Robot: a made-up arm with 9 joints. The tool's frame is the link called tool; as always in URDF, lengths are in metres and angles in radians. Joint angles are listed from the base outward.
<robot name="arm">
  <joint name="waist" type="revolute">
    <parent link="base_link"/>
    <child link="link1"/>
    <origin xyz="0 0 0.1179" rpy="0 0 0"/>
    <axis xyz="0 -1 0"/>
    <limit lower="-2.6" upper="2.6"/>
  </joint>
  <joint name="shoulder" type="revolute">
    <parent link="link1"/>
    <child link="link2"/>
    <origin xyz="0.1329 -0.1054 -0.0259" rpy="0 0 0"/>
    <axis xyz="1 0 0"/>
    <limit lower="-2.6" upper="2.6"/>
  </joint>
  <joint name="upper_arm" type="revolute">
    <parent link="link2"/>
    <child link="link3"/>
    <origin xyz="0.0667 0.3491 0.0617" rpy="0 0 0"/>
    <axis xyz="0 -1 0"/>
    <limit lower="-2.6" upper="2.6"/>
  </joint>
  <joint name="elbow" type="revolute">
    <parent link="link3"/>
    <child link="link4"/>
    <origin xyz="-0.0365 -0.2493 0.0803" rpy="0 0 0"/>
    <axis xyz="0 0 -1"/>
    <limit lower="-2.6" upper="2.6"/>
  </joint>
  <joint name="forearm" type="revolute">
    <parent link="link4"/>
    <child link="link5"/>
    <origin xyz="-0.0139 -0.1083 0.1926" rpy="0 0 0"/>
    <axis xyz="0 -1 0"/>
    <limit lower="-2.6" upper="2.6"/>
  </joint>
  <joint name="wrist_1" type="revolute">
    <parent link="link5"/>
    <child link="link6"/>
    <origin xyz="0.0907 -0.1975 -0.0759" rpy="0 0 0"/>
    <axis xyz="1 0 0"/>
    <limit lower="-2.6" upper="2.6"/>
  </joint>
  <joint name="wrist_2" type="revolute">
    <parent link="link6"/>
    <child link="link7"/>
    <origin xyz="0.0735 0.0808 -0.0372" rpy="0 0 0"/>
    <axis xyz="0 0 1"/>
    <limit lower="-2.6" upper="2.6"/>
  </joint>
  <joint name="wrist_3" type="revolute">
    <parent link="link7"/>
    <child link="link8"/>
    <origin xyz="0.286 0.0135 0.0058" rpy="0 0 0"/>
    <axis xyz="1 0 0"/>
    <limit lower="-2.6" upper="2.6"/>
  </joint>
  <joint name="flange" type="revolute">
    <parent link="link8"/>
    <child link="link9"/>
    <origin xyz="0.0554 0.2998 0.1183" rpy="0 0 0"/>
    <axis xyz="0 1 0"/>
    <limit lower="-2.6" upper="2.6"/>
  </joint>
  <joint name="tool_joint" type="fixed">
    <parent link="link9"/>
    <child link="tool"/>
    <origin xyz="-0.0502 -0.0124 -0.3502" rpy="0 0 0"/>
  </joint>
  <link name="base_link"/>
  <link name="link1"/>
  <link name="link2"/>
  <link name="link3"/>
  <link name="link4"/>
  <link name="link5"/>
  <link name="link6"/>
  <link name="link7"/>
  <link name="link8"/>
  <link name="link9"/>
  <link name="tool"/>
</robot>
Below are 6 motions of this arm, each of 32 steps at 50 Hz.
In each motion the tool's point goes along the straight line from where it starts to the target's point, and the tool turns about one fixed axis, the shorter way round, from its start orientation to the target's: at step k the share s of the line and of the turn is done. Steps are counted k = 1, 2, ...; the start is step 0. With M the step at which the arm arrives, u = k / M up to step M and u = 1 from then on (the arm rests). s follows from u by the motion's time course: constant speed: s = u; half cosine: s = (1 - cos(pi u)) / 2; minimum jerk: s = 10 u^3 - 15 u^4 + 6 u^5.
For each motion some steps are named. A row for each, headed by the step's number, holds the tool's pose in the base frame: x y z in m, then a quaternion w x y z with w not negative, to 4 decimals.
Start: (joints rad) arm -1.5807 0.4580 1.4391 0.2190 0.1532 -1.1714 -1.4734 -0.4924 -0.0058
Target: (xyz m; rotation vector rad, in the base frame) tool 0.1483 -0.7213 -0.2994 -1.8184 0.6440 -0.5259
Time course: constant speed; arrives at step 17
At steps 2, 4, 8, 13, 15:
2: -0.0857 -0.8076 0.1286 0.2943 -0.6391 -0.0047 -0.7106
4: -0.0545 -0.7961 0.0716 0.3366 -0.6726 0.0345 -0.6581
8: 0.0079 -0.7731 -0.0426 0.4136 -0.7250 0.1119 -0.5393
13: 0.0859 -0.7443 -0.1853 0.4929 -0.7609 0.2038 -0.3695
15: 0.1171 -0.7328 -0.2423 0.5186 -0.7658 0.2383 -0.2965

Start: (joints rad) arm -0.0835 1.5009 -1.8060 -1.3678 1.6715 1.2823 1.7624 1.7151 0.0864
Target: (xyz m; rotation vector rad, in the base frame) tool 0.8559 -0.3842 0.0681 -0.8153 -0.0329 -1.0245
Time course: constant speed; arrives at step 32
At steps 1, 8, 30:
1: 0.2604 0.2082 -0.2347 0.5562 -0.2328 0.7695 -0.2104
8: 0.3948 0.0744 -0.1663 0.6606 -0.2887 0.6269 -0.2954
30: 0.8175 -0.3460 0.0486 0.7967 -0.3784 0.0425 -0.4694

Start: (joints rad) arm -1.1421 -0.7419 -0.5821 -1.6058 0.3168 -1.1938 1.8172 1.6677 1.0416
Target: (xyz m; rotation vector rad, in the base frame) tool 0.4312 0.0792 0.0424 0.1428 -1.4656 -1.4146
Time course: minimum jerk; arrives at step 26
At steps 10, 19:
10: 0.2274 0.2193 -0.1174 0.6564 0.2004 -0.5482 -0.4780
19: 0.3953 0.1039 0.0143 0.5484 0.0849 -0.6031 -0.5730

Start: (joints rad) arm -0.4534 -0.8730 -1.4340 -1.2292 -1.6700 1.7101 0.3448 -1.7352 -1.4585
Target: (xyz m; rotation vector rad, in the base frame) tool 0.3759 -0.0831 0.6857 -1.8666 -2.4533 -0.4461
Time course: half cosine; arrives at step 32
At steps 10, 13, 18, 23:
10: -0.2498 -0.0123 0.1768 0.4857 0.2477 0.8212 0.1684
13: -0.1431 -0.0244 0.2636 0.4088 0.3186 0.8384 0.1686
18: 0.0521 -0.0465 0.4224 0.2569 0.4385 0.8454 0.1641
23: 0.2288 -0.0665 0.5661 0.1109 0.5330 0.8244 0.1547

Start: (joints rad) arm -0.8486 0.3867 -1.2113 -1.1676 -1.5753 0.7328 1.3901 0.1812 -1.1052
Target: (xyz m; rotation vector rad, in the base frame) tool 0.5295 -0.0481 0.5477 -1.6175 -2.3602 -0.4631
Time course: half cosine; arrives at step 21
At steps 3, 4, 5, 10, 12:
3: 0.6361 0.2738 0.1423 0.0741 -0.6044 -0.7536 0.2476
4: 0.6319 0.2612 0.1582 0.0763 -0.6043 -0.7584 0.2320
5: 0.6267 0.2454 0.1781 0.0789 -0.6041 -0.7640 0.2124
10: 0.5898 0.1339 0.3185 0.0967 -0.5952 -0.7945 0.0722
12: 0.5731 0.0836 0.3819 0.1041 -0.5870 -0.8028 0.0082

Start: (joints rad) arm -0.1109 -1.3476 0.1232 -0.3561 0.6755 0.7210 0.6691 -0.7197 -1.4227
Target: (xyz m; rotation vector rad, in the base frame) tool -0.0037 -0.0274 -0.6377 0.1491 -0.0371 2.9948
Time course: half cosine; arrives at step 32
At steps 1, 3, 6, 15, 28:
1: 0.1593 0.8460 -0.2501 0.3179 0.1145 -0.5109 0.7905
3: 0.1562 0.8292 -0.2576 0.3140 0.1136 -0.5025 0.7975
6: 0.1460 0.7743 -0.2819 0.3010 0.1104 -0.4747 0.8197
15: 0.0860 0.4532 -0.4244 0.2164 0.0892 -0.2994 0.9250
28: 0.0025 0.0059 -0.6229 0.0819 0.0526 -0.0327 0.9947

